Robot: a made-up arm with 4 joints.
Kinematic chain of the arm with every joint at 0, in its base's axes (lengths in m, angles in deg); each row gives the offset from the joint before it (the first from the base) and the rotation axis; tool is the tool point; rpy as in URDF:
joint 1: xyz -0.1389 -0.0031 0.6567 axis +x
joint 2: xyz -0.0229 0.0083 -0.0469 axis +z
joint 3: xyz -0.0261 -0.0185 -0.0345 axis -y
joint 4: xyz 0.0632 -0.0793 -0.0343 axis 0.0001 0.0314 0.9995
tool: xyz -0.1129 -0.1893 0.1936 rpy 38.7 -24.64 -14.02
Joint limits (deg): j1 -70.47..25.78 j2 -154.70..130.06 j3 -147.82..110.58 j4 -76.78..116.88
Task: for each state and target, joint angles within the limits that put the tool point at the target. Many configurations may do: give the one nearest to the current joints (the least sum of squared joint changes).
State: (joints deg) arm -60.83 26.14 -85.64 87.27
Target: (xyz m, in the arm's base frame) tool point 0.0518 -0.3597 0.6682
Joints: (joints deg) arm -68.65 26.15 -91.21 82.99
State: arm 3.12 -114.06 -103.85 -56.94
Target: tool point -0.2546 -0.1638 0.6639
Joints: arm 0.77 -95.51 -112.58 -63.97
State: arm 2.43 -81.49 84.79 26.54
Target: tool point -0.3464 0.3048 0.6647
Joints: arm 5.77 -118.34 64.20 10.45
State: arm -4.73 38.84 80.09 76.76
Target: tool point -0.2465 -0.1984 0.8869
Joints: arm -10.38 21.53 86.83 93.14
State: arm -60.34 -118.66 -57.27 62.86
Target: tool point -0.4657 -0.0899 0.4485
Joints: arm -70.47 -139.87 -93.68 29.18
